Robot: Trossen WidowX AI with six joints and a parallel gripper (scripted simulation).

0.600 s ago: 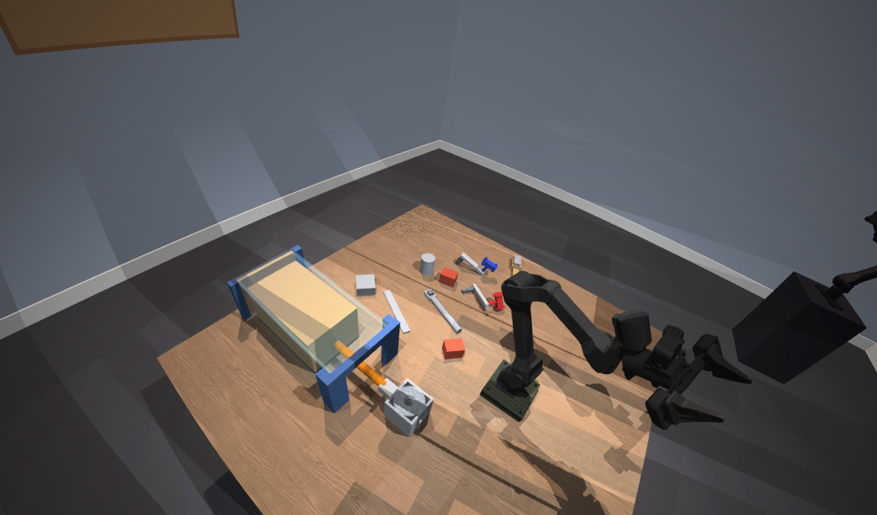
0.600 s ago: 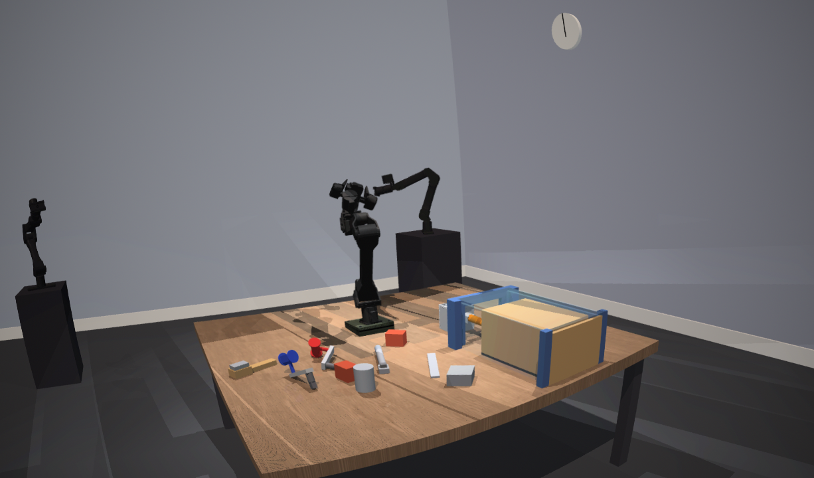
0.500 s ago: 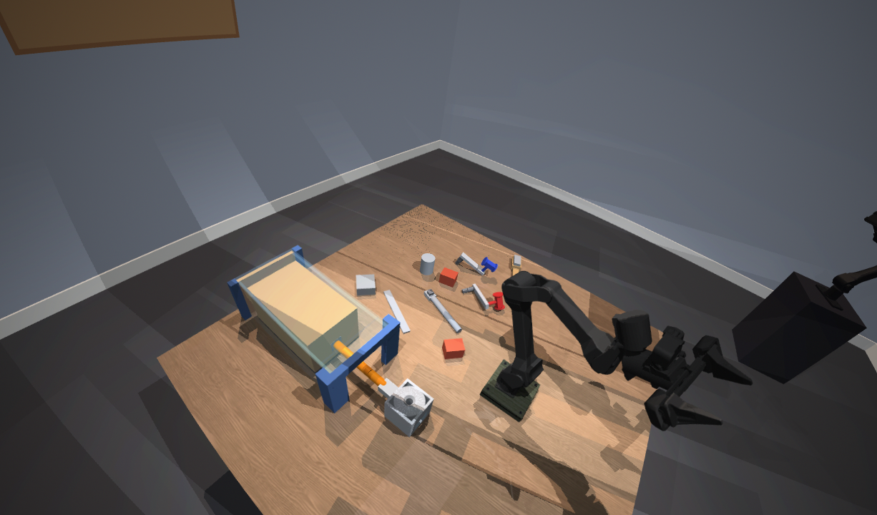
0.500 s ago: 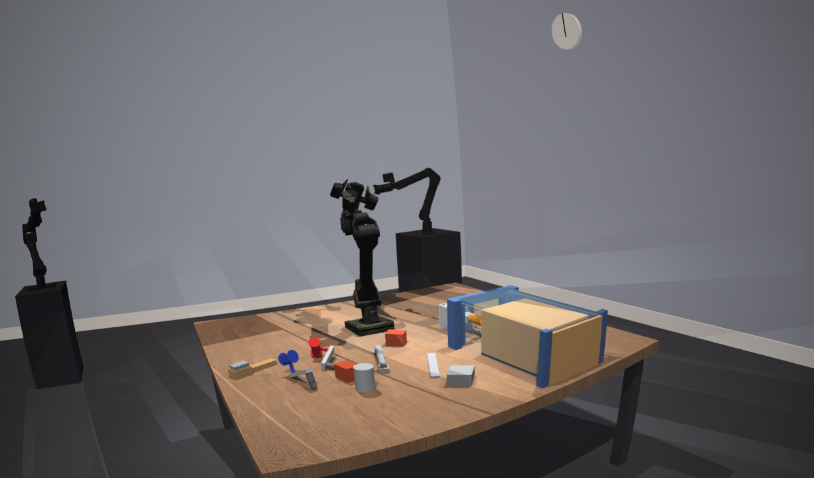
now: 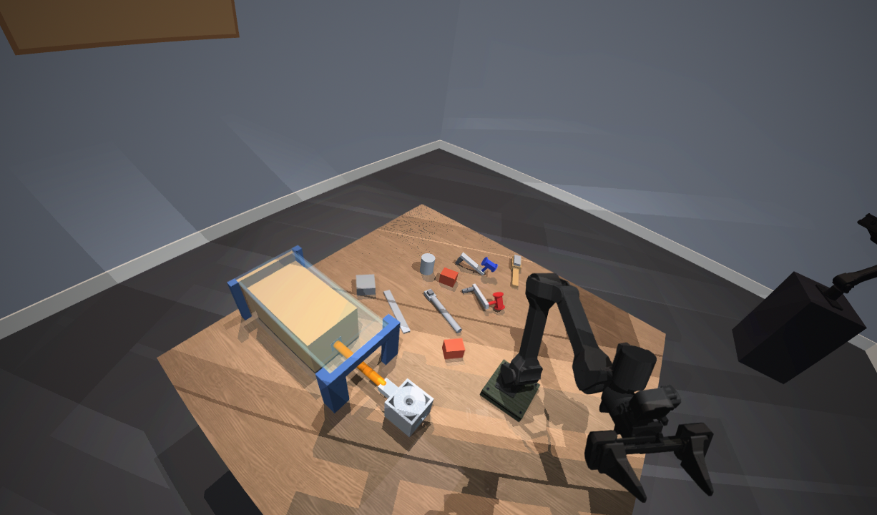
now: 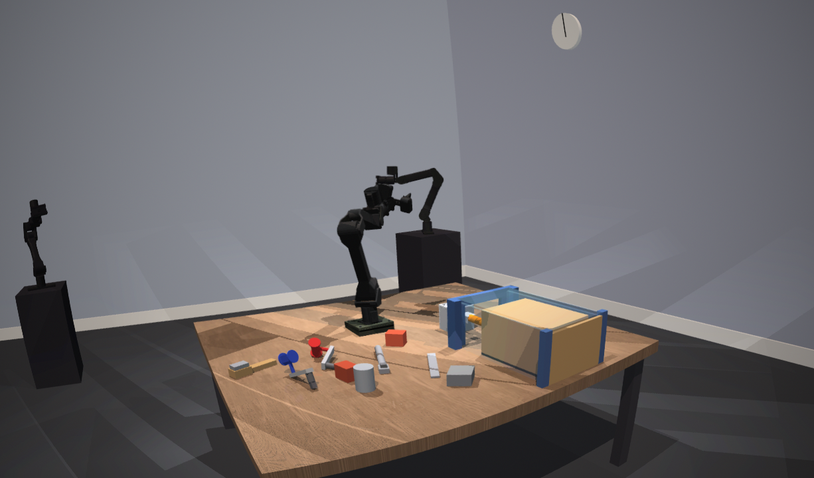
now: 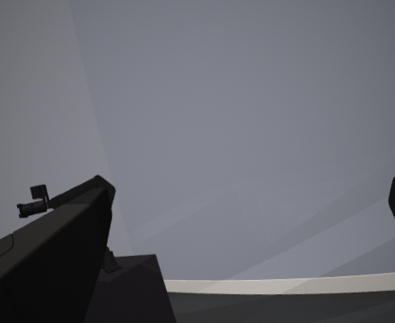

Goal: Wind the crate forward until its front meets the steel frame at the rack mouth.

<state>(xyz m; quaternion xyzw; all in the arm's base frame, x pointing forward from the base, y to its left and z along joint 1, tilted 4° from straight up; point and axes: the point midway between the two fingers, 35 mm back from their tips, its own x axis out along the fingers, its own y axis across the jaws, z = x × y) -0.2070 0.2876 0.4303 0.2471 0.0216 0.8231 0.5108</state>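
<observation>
Right now my gripper tip is 59 cm to the left of the winch handle, 47 cm short of it and 44 cm above it. The rest, counted from my gripper tip: red knob (59 cm to the right, 43 cm below, 42 cm ahead); then grey winch (43 cm below, 43 cm ahead, 8 cm to the right); then blue frame (61 cm ahead, 36 cm below, 8 cm to the right).
</observation>
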